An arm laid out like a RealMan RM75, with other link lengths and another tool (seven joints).
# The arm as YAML. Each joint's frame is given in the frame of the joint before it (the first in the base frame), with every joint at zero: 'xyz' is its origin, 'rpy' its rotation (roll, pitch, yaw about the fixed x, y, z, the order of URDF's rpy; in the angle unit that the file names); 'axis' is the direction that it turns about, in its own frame. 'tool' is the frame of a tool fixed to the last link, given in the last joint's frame.
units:
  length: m
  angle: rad
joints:
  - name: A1
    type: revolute
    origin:
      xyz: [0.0, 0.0, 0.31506]
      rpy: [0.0, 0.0, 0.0]
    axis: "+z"
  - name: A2
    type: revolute
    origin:
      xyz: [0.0, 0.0, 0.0]
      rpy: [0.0, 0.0, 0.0]
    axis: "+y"
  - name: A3
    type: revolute
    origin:
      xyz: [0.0, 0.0, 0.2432]
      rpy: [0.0, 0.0, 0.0]
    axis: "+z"
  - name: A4
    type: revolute
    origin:
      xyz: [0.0, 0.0, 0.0]
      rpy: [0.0, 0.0, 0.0]
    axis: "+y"
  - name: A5
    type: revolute
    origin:
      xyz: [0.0, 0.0, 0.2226]
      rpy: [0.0, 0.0, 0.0]
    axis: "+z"
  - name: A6
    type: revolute
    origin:
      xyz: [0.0, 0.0, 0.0]
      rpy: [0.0, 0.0, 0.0]
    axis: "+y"
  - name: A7
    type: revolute
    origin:
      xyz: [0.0, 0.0, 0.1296]
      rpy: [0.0, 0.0, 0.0]
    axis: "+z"
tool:
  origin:
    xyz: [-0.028, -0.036, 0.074]
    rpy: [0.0, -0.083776, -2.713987]
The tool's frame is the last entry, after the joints.
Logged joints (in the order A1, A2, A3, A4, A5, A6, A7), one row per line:
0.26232 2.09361 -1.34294 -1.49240 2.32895 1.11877 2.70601
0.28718 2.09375 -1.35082 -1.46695 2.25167 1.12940 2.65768
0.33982 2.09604 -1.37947 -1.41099 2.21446 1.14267 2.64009
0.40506 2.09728 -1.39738 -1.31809 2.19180 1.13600 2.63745
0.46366 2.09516 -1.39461 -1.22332 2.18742 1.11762 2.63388
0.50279 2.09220 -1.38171 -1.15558 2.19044 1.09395 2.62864
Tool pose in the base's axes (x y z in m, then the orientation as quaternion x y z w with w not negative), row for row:
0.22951 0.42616 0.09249 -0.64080 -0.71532 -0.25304 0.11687
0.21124 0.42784 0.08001 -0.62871 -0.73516 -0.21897 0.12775
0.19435 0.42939 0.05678 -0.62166 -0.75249 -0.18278 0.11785
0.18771 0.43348 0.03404 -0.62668 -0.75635 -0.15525 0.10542
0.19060 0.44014 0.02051 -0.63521 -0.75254 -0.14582 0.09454
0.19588 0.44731 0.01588 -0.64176 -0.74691 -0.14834 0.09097
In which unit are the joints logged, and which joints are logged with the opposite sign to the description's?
The joints are logged in radians. Opposite sign: A5, A6.
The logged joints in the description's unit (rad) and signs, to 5 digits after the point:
0.26232 2.09361 -1.34294 -1.49240 -2.32895 -1.11877 2.70601
0.28718 2.09375 -1.35082 -1.46695 -2.25167 -1.12940 2.65768
0.33982 2.09604 -1.37947 -1.41099 -2.21446 -1.14267 2.64009
0.40506 2.09728 -1.39738 -1.31809 -2.19180 -1.13600 2.63745
0.46366 2.09516 -1.39461 -1.22332 -2.18742 -1.11762 2.63388
0.50279 2.09220 -1.38171 -1.15558 -2.19044 -1.09395 2.62864

